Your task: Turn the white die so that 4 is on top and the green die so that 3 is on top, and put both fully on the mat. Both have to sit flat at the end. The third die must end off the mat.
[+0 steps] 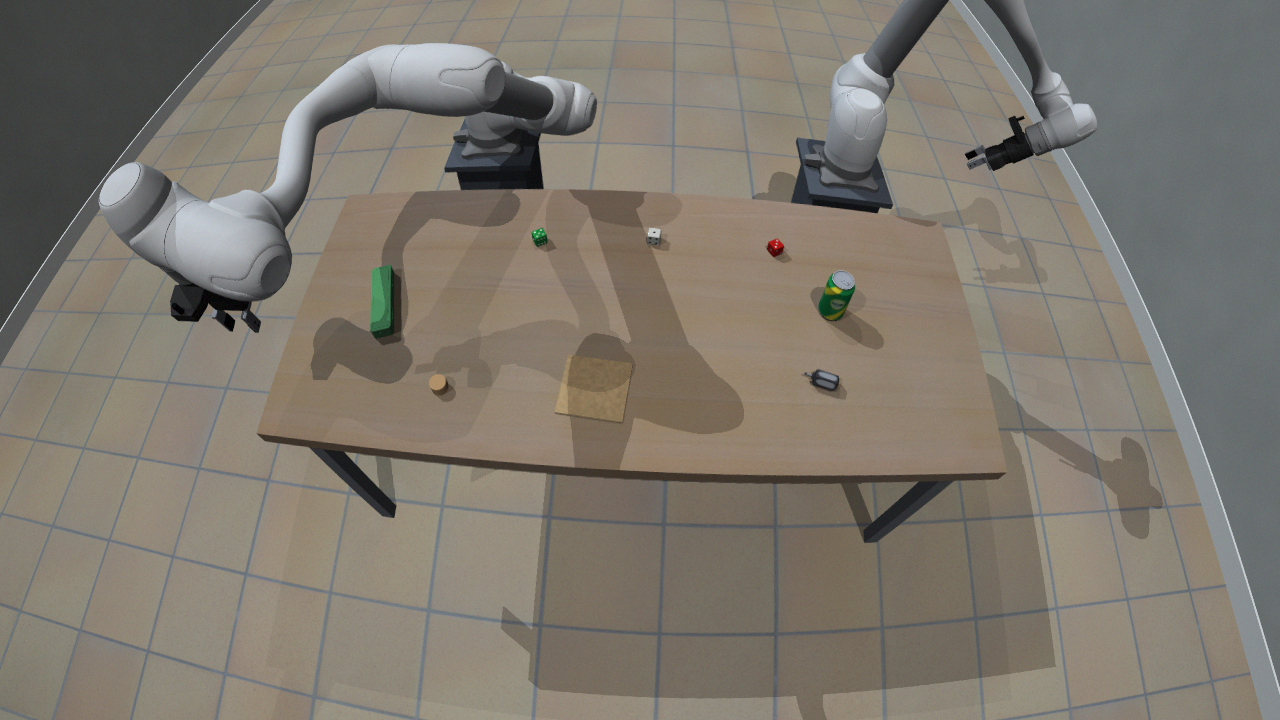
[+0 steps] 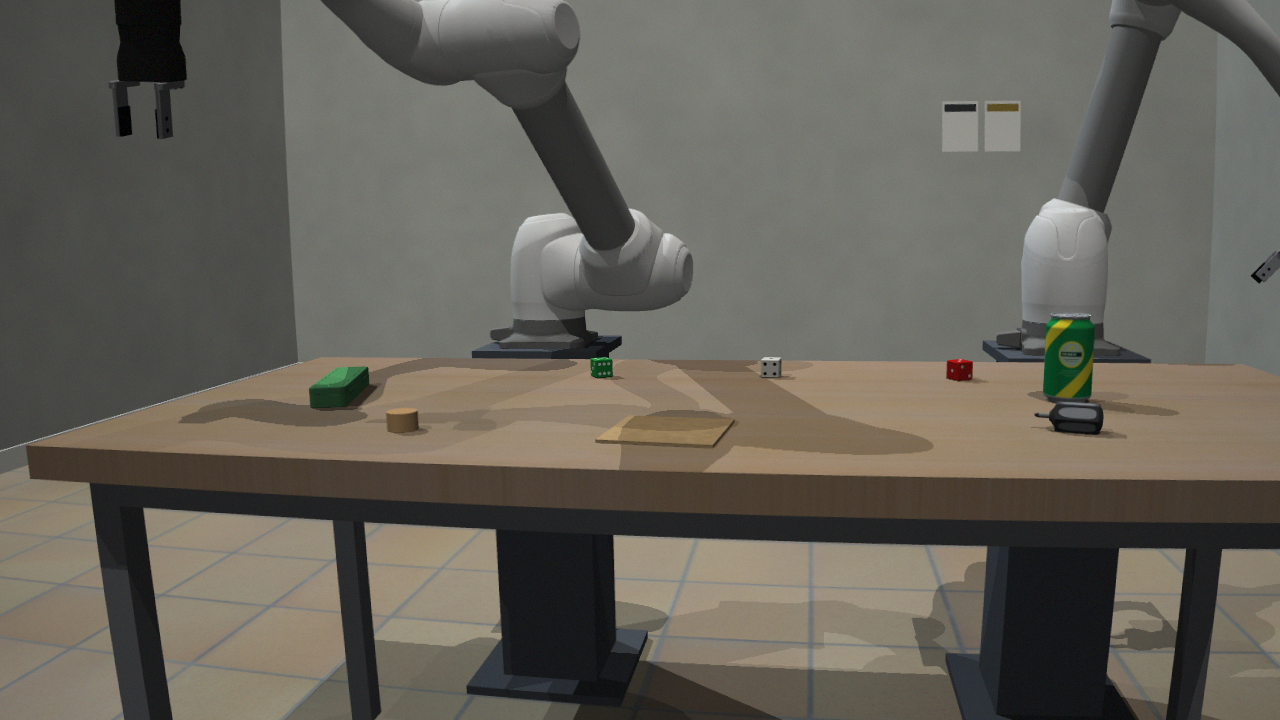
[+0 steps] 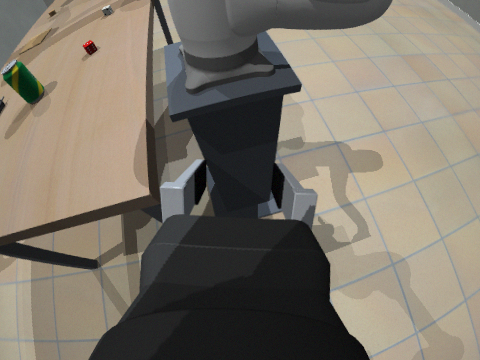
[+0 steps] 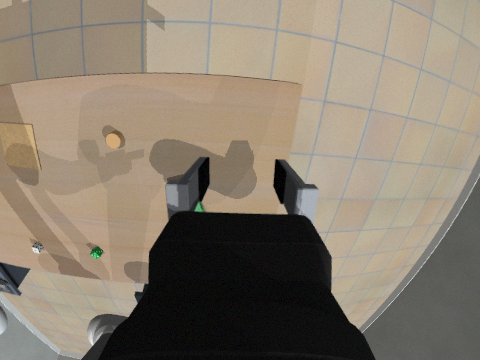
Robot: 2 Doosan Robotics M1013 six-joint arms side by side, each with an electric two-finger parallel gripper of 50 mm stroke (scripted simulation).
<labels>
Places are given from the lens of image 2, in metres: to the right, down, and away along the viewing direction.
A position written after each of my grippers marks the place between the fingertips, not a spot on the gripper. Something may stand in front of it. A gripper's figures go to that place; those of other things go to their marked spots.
my right gripper (image 2: pixel 144 136): -0.60, -0.27, 1.07
dark grey object (image 2: pixel 1087 418): 0.53, 0.07, 1.07
green box (image 2: pixel 336 389): -0.44, 0.04, 1.33
wooden disc (image 2: pixel 401 420): -0.30, 0.08, 1.16
can (image 2: pixel 1069 341): 0.59, -0.03, 1.24
The marked spots on the wooden disc and the green box are 0.22 m apart.
</labels>
